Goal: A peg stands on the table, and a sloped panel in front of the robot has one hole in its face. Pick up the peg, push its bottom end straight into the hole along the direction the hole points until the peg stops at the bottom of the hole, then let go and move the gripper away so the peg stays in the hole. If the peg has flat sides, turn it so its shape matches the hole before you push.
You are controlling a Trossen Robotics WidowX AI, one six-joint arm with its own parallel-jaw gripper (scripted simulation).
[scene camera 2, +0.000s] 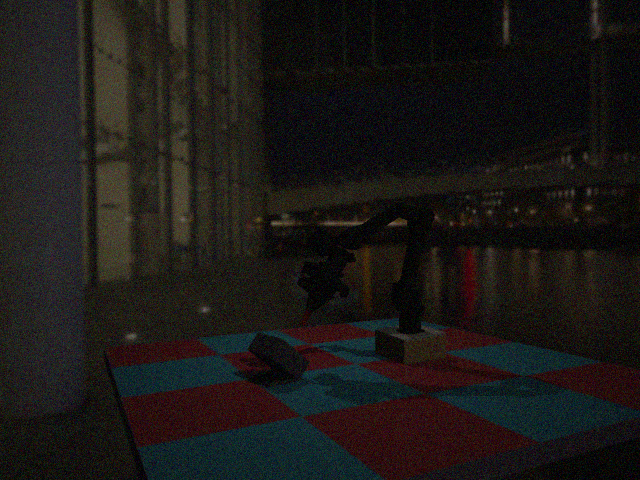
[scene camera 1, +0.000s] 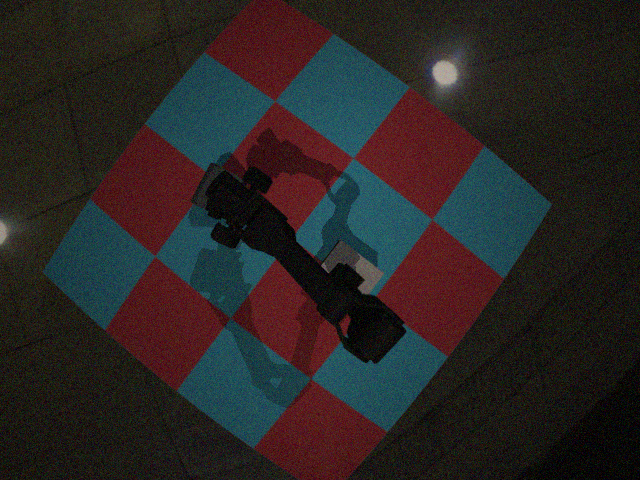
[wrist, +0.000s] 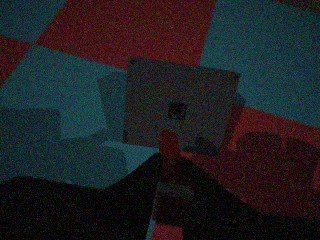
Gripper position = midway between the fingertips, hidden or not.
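A red peg is being carried by my gripper (scene camera 2: 308,312).
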